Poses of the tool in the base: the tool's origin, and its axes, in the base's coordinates. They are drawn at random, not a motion.
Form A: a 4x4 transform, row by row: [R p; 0 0 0 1], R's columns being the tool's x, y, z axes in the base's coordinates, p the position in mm. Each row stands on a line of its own.
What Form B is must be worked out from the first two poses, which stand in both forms.
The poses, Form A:
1:
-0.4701 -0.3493 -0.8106 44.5
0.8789 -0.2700 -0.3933 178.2
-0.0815 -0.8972 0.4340 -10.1
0 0 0 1
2:
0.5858 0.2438 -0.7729 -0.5
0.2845 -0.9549 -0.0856 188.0
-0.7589 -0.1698 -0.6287 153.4
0 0 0 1
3:
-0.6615 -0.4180 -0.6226 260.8
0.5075 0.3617 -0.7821 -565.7
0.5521 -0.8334 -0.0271 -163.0
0 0 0 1
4:
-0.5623 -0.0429 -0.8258 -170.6
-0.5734 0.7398 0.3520 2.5
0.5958 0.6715 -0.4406 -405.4
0 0 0 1
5:
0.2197 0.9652 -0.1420 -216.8
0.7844 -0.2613 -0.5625 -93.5
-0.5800 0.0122 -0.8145 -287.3
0 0 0 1
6:
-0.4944 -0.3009 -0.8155 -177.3
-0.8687 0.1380 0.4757 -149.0
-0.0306 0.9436 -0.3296 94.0
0 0 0 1
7:
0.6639 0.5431 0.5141 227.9
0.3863 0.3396 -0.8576 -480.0
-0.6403 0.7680 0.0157 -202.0
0 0 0 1
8:
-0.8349 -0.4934 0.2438 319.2
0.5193 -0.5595 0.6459 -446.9
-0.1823 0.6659 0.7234 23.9
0 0 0 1
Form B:
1:
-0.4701 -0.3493 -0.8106 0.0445
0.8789 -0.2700 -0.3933 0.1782
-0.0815 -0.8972 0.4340 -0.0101
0 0 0 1

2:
0.5858 0.2438 -0.7729 -0.0005
0.2845 -0.9549 -0.0856 0.1880
-0.7589 -0.1698 -0.6287 0.1534
0 0 0 1

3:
-0.6615 -0.4180 -0.6226 0.2608
0.5075 0.3617 -0.7821 -0.5657
0.5521 -0.8334 -0.0271 -0.1630
0 0 0 1

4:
-0.5623 -0.0429 -0.8258 -0.1706
-0.5734 0.7398 0.3520 0.0025
0.5958 0.6715 -0.4406 -0.4054
0 0 0 1

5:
0.2197 0.9652 -0.1420 -0.2168
0.7844 -0.2613 -0.5625 -0.0935
-0.5800 0.0122 -0.8145 -0.2873
0 0 0 1

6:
-0.4944 -0.3009 -0.8155 -0.1773
-0.8687 0.1380 0.4757 -0.1490
-0.0306 0.9436 -0.3296 0.0940
0 0 0 1

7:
0.6639 0.5431 0.5141 0.2279
0.3863 0.3396 -0.8576 -0.4800
-0.6403 0.7680 0.0157 -0.2020
0 0 0 1

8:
-0.8349 -0.4934 0.2438 0.3192
0.5193 -0.5595 0.6459 -0.4469
-0.1823 0.6659 0.7234 0.0239
0 0 0 1

